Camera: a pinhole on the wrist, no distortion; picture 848 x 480 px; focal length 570.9 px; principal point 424.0 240.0 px. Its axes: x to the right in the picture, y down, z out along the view. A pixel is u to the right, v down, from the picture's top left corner.
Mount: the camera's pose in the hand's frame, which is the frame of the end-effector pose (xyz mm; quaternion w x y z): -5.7 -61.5 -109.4 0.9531 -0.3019 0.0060 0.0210
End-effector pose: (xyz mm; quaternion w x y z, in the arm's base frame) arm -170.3 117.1 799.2 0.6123 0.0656 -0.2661 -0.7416
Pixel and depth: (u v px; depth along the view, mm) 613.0 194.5 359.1
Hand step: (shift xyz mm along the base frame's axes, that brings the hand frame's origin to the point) -1.0 -58.9 254.1
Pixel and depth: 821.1 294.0 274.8
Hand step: 24.2 -156.8 182.7
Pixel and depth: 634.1 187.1 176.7
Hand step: -7.1 -46.0 64.0
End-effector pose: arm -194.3 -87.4 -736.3 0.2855 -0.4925 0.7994 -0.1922
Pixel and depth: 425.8 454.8 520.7
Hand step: -133.8 182.3 -386.3
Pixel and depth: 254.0 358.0 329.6
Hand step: -4.9 172.4 -171.6
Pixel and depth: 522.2 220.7 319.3
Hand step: 5.5 2.7 -200.6
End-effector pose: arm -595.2 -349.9 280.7 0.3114 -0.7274 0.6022 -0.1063
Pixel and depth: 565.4 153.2 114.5
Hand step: 9.5 -23.3 5.0
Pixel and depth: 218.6 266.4 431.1
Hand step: -76.0 213.2 -263.3
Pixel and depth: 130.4 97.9 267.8
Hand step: 17.7 179.1 -106.8
